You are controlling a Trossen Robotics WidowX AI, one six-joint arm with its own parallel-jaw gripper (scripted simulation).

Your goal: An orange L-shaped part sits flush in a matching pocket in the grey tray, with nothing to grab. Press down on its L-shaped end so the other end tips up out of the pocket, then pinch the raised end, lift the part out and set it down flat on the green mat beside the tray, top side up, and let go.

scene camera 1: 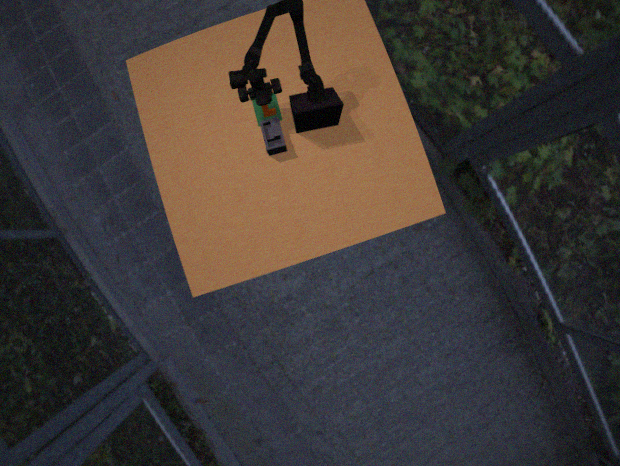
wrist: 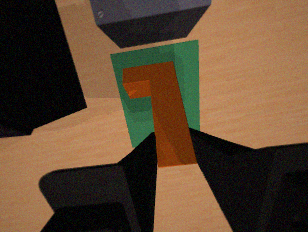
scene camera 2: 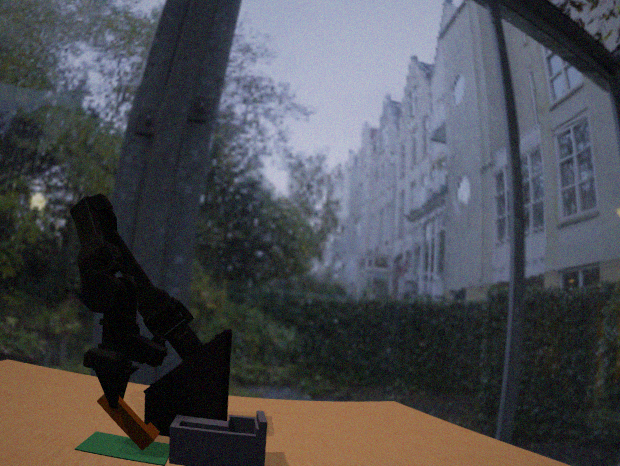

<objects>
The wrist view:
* my gripper
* orange L-shaped part: held by my gripper
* green mat
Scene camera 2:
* my gripper
</objects>
